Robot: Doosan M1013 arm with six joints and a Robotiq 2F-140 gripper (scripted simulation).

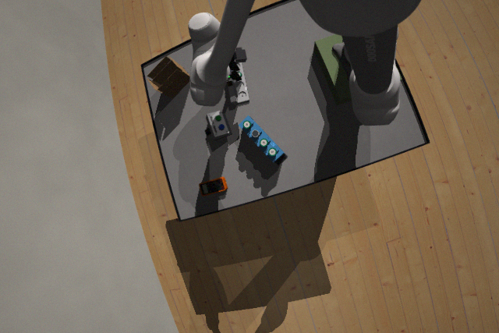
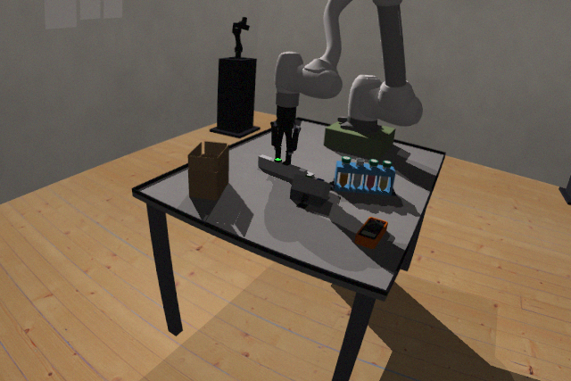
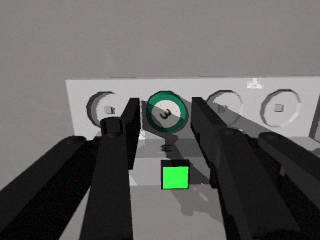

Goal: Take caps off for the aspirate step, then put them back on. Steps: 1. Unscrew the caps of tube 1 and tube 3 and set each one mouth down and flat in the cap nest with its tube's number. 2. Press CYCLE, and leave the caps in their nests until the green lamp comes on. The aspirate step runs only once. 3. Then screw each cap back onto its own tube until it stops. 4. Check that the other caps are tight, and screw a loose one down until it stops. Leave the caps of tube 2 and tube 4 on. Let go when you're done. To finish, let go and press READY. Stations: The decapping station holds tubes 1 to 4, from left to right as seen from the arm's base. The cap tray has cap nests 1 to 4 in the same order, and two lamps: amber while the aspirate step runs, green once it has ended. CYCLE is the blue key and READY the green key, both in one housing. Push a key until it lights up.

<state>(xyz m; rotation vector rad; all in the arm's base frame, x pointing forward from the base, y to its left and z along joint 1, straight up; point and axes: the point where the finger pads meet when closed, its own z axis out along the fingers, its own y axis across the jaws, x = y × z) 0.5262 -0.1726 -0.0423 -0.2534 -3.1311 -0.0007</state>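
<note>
My hand is 1 cm past the cap 2, 37 cm to the right of it and 7 cm below it. Round my hand: key housing: 17 cm ahead, 20 cm to the left; green key: 15 cm ahead, 18 cm to the left, 2 cm above; blue key: 15 cm ahead, 22 cm to the left, 2 cm above.
</note>
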